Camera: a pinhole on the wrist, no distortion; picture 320 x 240 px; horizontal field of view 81.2 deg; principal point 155.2 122.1 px. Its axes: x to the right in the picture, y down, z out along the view. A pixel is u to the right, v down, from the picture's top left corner.
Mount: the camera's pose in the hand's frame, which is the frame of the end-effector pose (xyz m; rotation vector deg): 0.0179 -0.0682 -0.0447 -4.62 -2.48 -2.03
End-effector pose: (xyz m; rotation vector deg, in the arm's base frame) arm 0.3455 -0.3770 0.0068 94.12 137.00 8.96
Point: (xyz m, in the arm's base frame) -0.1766 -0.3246 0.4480
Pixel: behind the camera
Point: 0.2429 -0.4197 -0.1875
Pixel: 169.4 29.9
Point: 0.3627 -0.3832 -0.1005
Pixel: 142.9 175.3
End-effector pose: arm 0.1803 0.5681 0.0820 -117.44 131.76 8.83
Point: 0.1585 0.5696 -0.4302
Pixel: 175.8 131.6
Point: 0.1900 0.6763 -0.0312
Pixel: 42.3 173.0
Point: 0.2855 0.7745 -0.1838
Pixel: 49.8 90.6
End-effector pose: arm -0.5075 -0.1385 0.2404 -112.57 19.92 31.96
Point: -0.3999 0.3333 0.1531
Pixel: 214.1 58.8
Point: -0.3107 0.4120 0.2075
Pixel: 232.4 15.0
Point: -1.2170 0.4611 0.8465
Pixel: outside the picture
